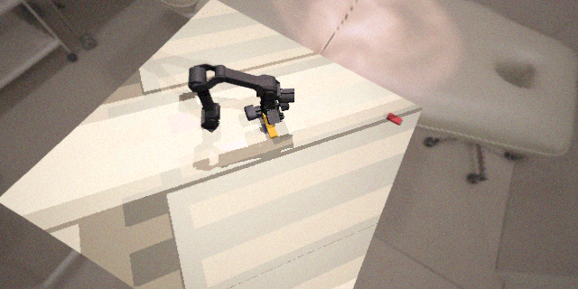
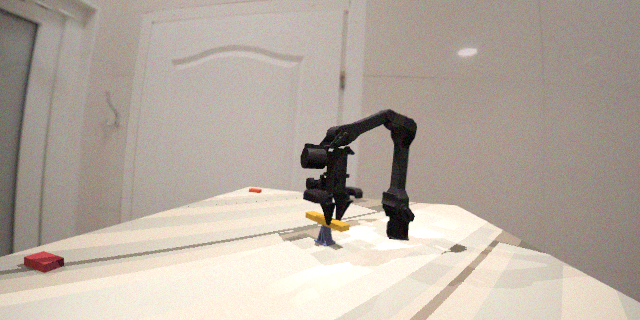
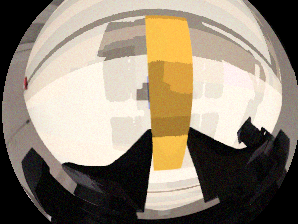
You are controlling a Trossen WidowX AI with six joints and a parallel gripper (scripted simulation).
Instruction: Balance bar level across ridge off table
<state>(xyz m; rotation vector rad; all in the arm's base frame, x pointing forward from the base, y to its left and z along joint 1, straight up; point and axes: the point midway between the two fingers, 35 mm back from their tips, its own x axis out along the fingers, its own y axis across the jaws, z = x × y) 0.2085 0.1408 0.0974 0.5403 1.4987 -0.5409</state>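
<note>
My gripper tip is 20 mm to the left of the bar and 20 mm short of it. Also, from my gripper tip: orange-red block: 640 mm to the right, 530 mm ahead, 50 mm below.
</note>
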